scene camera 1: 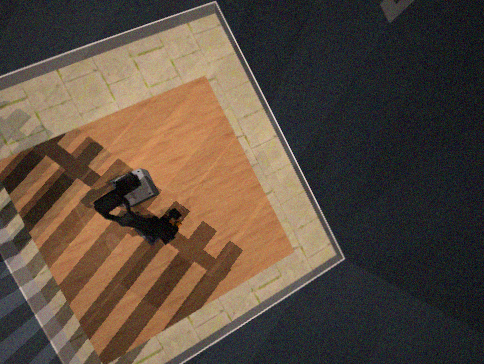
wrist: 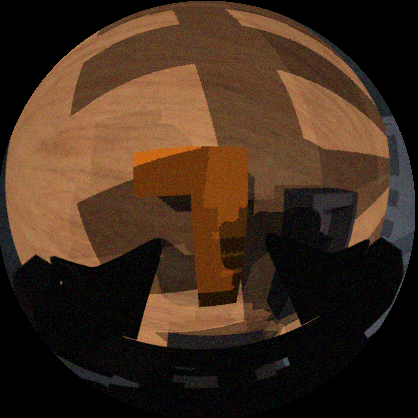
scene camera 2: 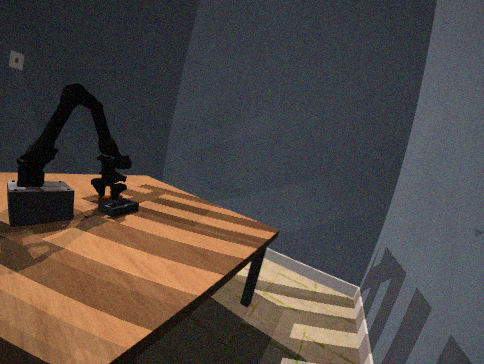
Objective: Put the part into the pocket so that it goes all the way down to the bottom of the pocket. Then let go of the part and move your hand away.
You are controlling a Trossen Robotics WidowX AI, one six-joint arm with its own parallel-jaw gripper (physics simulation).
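Frame: origin at the arm's base, x ahead, y left, z up, level; metres.
Seen in the pictures: gripper, fingertip midpoint: (scene camera 1: 168,221) (wrist: 214,241); arm's base at its link origin: (scene camera 1: 133,182) (scene camera 2: 29,184).
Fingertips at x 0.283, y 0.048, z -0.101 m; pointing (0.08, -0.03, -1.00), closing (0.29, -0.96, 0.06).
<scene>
Pixels of each thing's top centre, then the offset from my fingertips to it. Level surfaces: height alone.
- orange L-shaped part at its top centre: (wrist: 193,249) (scene camera 2: 108,195) (scene camera 1: 170,221) 0.005 m ahead, 0.018 m left, 0.026 m up
- dark grey pocket block at its top centre: (wrist: 327,264) (scene camera 2: 119,202) (scene camera 1: 149,232) 0.006 m ahead, 0.113 m right, 0.032 m up
- wooden table at its surface level: 0.004 m down
The orange L-shaped part (wrist: 218,183) (scene camera 1: 178,222) (scene camera 2: 105,197) lies between my fingers, and it seems to rest on the wooden table beside the pocket block, not inside it. The dark grey pocket block (wrist: 323,218) (scene camera 2: 118,207) sits just to the right of the part in the wrist view. I cannot tell whether they touch. My gripper (wrist: 214,241) (scene camera 2: 108,192) (scene camera 1: 175,219) is open wide. Its fingers stand on either side of the part's long leg, clear of it, low over the table.
The arm's grey base box (scene camera 1: 146,188) (scene camera 2: 66,206) stands on the table close behind the gripper. The wooden table (scene camera 1: 204,144) (scene camera 2: 179,253) is crossed by dark striped shadows. Its near corner (scene camera 2: 273,232) drops to a tiled floor (scene camera 2: 313,310).
</scene>
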